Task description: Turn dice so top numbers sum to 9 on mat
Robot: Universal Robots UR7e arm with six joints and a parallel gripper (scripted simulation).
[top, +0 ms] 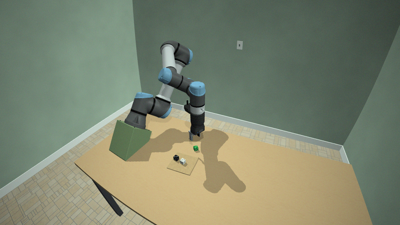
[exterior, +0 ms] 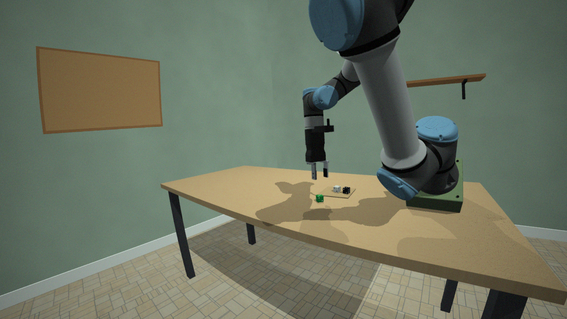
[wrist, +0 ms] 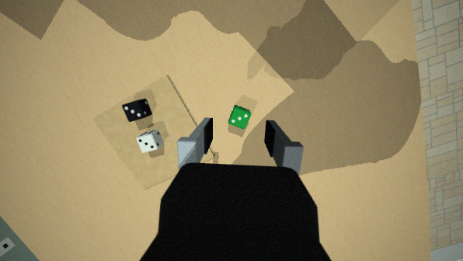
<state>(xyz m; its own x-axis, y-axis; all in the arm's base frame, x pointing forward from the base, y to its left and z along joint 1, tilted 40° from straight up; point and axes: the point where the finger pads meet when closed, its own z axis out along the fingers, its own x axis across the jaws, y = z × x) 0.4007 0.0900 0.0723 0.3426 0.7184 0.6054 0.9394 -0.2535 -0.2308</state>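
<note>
Now: hand 100 mm above the green die. Also, from my hand: white die: 140 mm to the right, 100 mm below; then black die: 50 mm behind, 130 mm to the right, 100 mm below; then tan mat: 140 mm to the right, 110 mm below.
</note>
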